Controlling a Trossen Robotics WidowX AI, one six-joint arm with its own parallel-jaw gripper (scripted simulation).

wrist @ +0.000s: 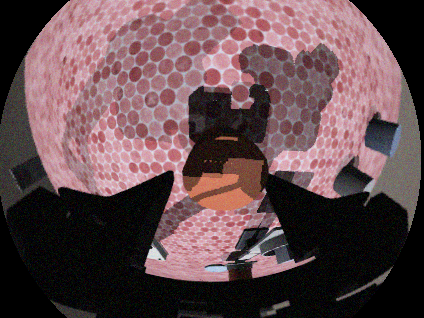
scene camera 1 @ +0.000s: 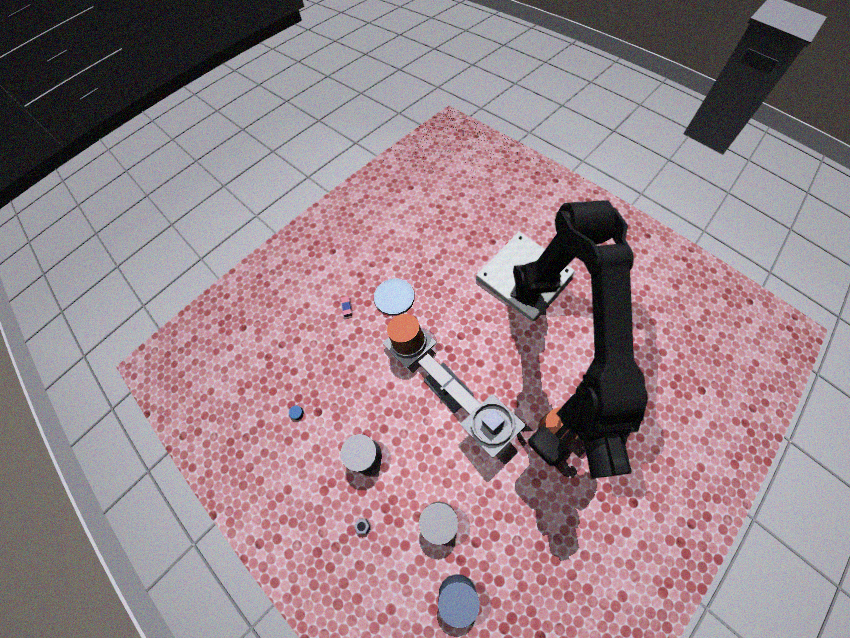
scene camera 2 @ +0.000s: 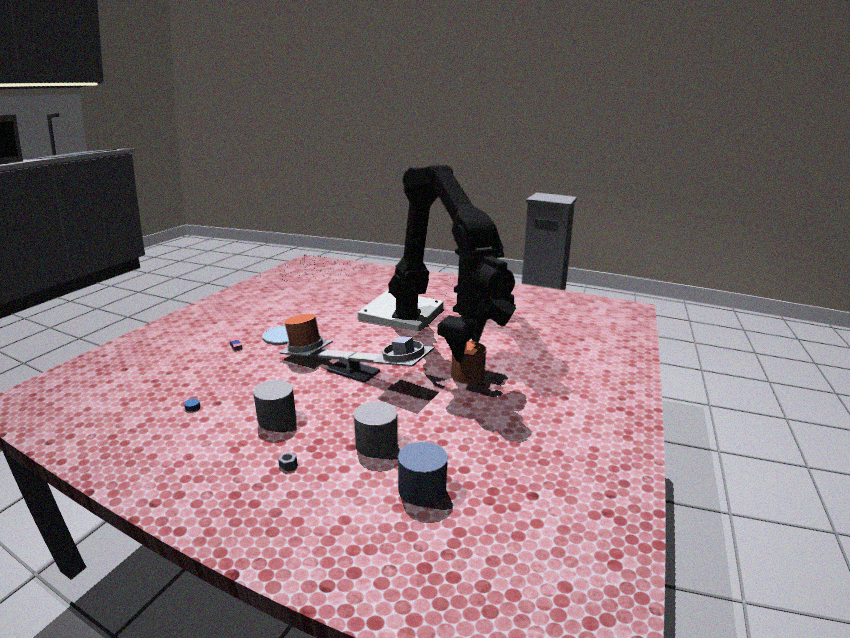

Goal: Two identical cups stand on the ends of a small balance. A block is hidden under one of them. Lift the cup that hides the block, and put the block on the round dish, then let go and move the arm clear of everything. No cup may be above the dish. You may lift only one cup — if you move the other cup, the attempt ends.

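Both the wrist view and scene camera 1 show my gripper, which is open and holds nothing. A balance is here too.
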